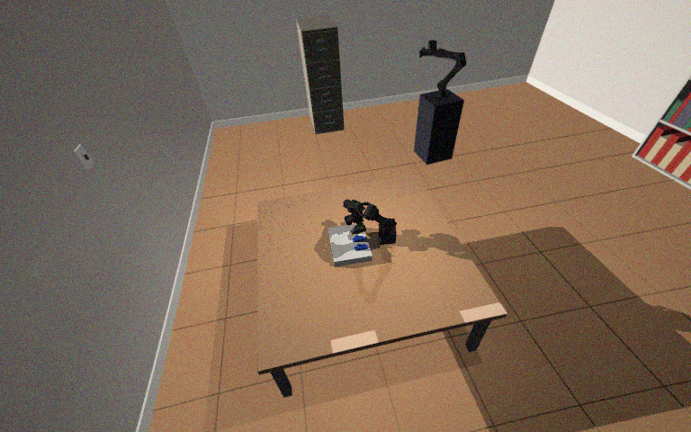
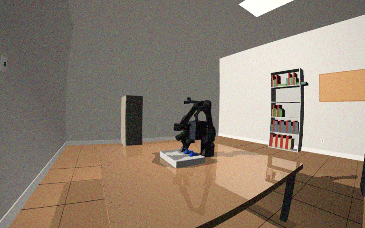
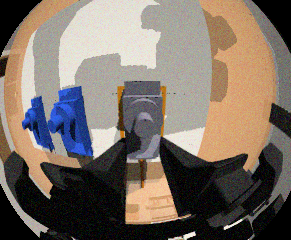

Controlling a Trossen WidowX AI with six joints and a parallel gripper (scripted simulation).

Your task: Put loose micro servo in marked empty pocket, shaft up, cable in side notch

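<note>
My gripper tip is now 130 mm short of the robot deck, 60 mm to the right of it and 30 mm above it.
</note>
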